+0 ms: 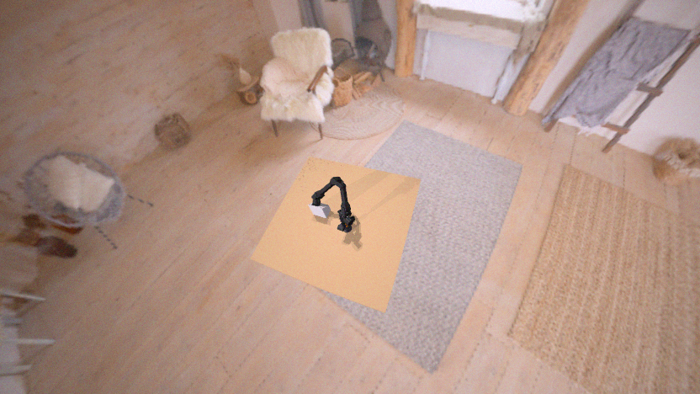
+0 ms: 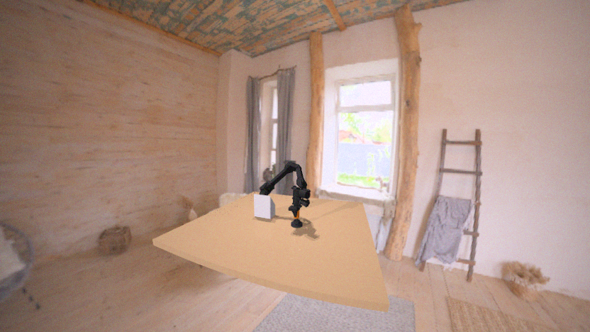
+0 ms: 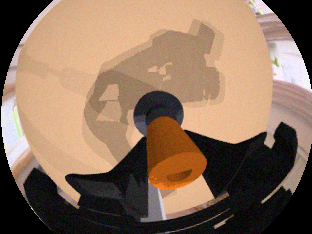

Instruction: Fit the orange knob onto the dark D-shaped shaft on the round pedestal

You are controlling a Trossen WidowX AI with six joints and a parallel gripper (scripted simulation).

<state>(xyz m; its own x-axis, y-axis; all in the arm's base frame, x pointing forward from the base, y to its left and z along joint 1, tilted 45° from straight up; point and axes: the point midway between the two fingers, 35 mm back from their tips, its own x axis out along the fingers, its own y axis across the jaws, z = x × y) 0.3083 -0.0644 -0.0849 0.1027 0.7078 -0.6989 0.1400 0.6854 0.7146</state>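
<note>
The dark round pedestal is 40 mm below my gripper tip. From my gripper tip the other things lie so: orange knob: 20 mm above.
</note>
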